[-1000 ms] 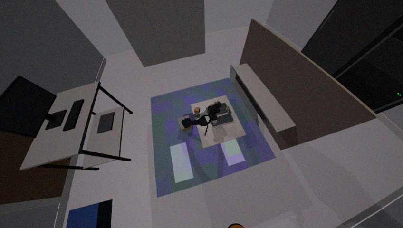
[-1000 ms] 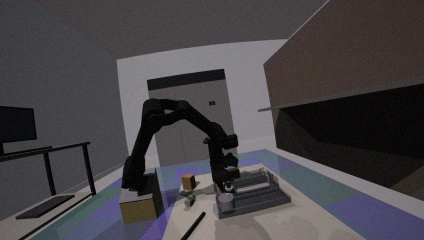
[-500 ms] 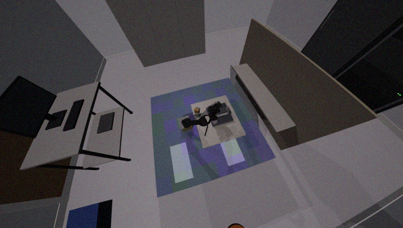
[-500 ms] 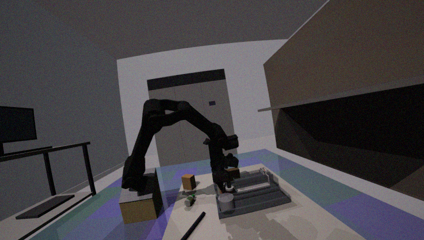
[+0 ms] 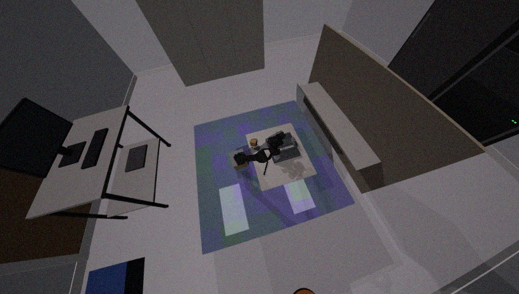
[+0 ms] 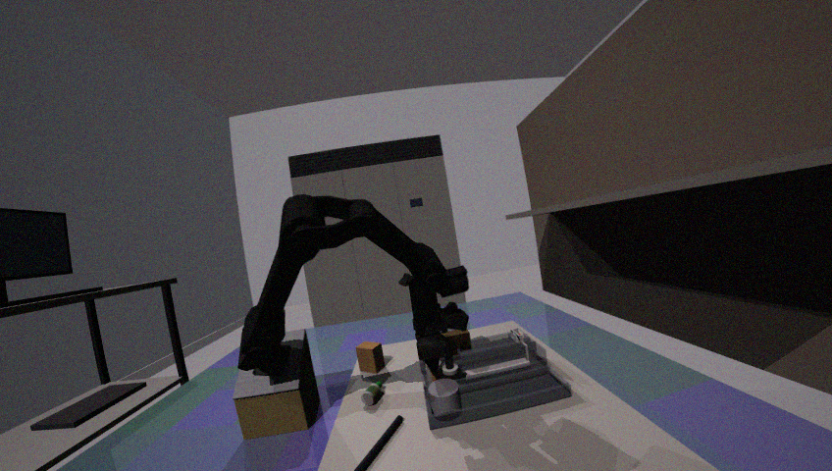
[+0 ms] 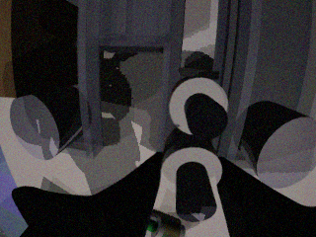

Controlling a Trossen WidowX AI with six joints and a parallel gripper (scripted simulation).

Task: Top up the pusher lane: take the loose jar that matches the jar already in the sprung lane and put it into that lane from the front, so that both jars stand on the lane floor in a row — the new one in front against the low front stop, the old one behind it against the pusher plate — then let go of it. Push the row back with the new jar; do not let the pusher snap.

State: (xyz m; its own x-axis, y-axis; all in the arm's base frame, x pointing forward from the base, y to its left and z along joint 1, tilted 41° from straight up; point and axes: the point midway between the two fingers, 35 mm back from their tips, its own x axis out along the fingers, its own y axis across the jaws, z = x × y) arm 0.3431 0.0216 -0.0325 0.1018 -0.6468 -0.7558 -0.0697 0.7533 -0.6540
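My gripper tip is now 14 cm short of the dark grey lane rack, 3 cm to the right of it and 3 cm above it. From my gripper tip the other things lie so: brown box: 17 cm behind, 14 cm to the left, 2 cm below; then black rod: 14 cm to the right, 11 cm behind, 4 cm below.
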